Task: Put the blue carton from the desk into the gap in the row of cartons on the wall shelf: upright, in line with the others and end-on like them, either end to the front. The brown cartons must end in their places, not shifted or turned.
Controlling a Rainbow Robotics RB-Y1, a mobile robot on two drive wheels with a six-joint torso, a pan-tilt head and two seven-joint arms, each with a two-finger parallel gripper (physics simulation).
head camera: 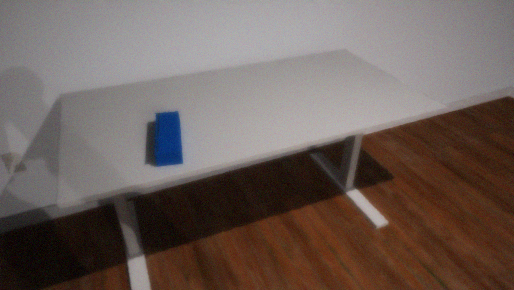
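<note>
The blue carton (pixel 169 139) lies on its long side on the white desk (pixel 280 100), in the left part of the desk top. Its long side runs from the front edge towards the wall, and its near end is a little back from the front edge. A dark shadow falls along its left side. The wall shelf, its gap and the brown cartons do not show in the head view. Neither of my grippers shows in the head view.
The desk's back edge is along the pale wall (pixel 200 35). Two desk legs (pixel 352 162) (pixel 131 232) with white feet stand on the brown wooden floor (pixel 320 250). A small pale object (pixel 14 162), blurred, is beyond the desk's left end. Shadows fall under the desk.
</note>
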